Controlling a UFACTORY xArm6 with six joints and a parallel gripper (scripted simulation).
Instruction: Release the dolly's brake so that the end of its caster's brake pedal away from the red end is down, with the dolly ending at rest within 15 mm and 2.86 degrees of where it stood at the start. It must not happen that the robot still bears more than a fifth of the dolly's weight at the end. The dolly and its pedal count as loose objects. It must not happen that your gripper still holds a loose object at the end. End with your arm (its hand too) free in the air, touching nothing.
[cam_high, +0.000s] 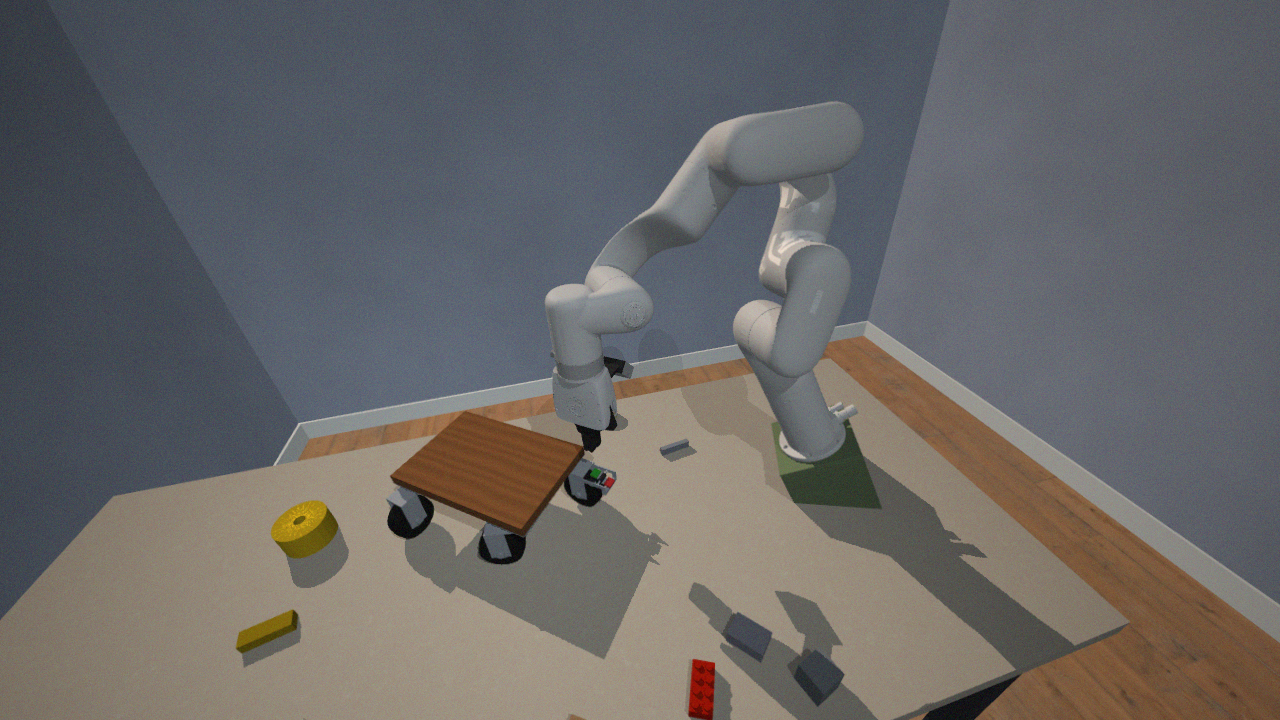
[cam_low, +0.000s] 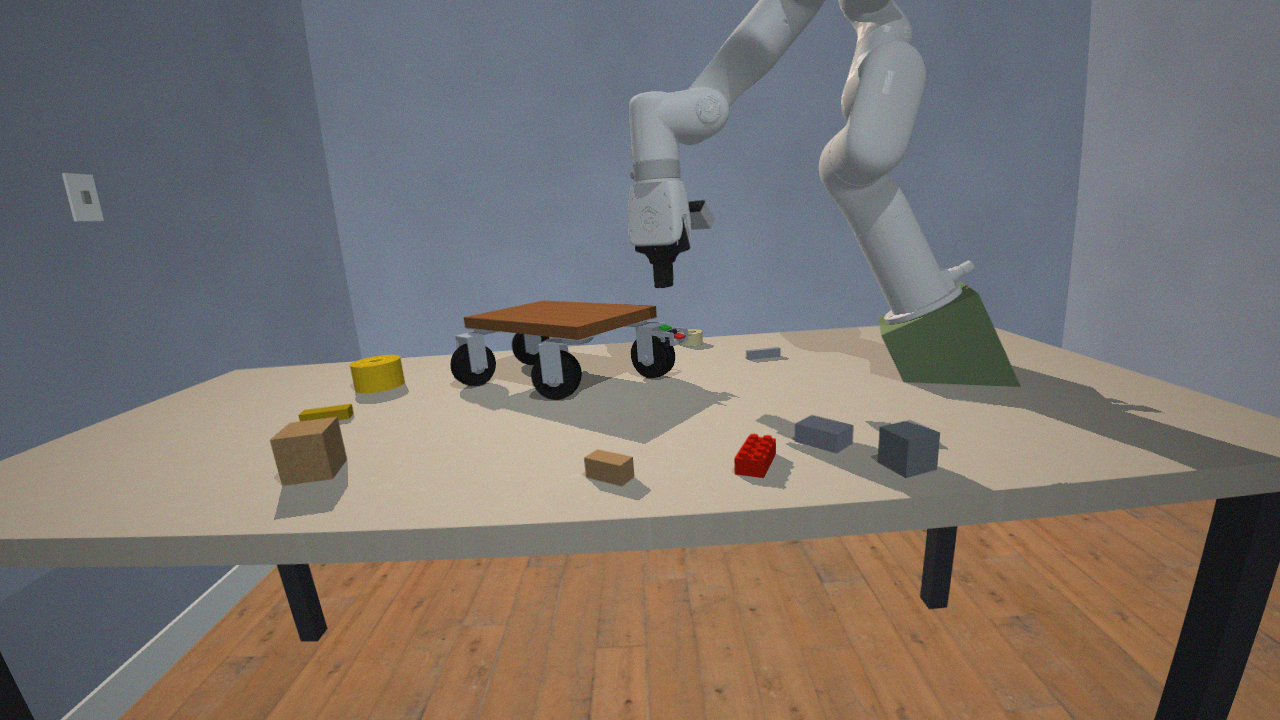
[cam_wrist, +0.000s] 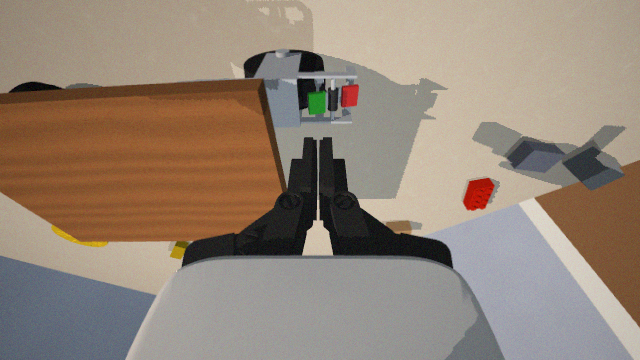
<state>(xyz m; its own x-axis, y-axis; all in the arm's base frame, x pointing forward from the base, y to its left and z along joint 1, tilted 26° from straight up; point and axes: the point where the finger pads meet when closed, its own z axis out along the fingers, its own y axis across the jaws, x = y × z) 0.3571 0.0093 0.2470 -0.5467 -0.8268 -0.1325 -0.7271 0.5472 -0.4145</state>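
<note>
Right now the brake pedal is 100 mm below my hand, 10 mm to the left of it and 10 mm behind it. Also, from my hand: grey bar 180 mm behind, 170 mm below, 110 mm to the right; red brick 350 mm to the left, 170 mm below, 100 mm behind; yellow cylinder 570 mm ahead, 160 mm below, 50 mm to the right.
</note>
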